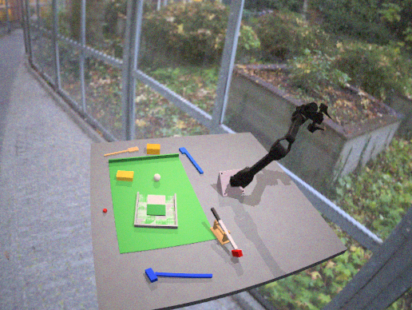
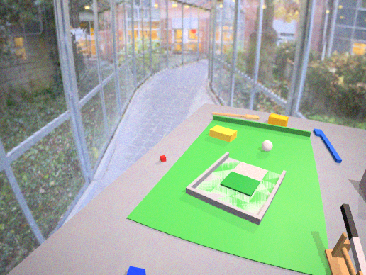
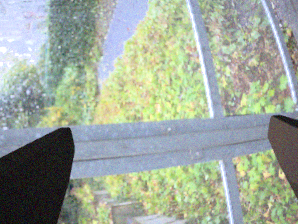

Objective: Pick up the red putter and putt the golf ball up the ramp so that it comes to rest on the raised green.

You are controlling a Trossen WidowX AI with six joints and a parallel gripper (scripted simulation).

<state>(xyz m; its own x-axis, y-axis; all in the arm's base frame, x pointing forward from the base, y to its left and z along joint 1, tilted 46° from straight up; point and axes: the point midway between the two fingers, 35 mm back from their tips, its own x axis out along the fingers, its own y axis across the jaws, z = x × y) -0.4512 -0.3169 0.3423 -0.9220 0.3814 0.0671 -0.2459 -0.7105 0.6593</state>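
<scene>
Right now the wooden stand is 710 mm ahead of my gripper tip, 440 mm below it and 310 mm to the left of it. From my gripper tip the other things lie so: blue putter (970 mm ahead, 520 mm to the left, 460 mm below); then white golf ball (970 mm ahead, 450 mm below, 160 mm to the right); then red putter (700 mm ahead, 410 mm below, 350 mm to the left).
</scene>
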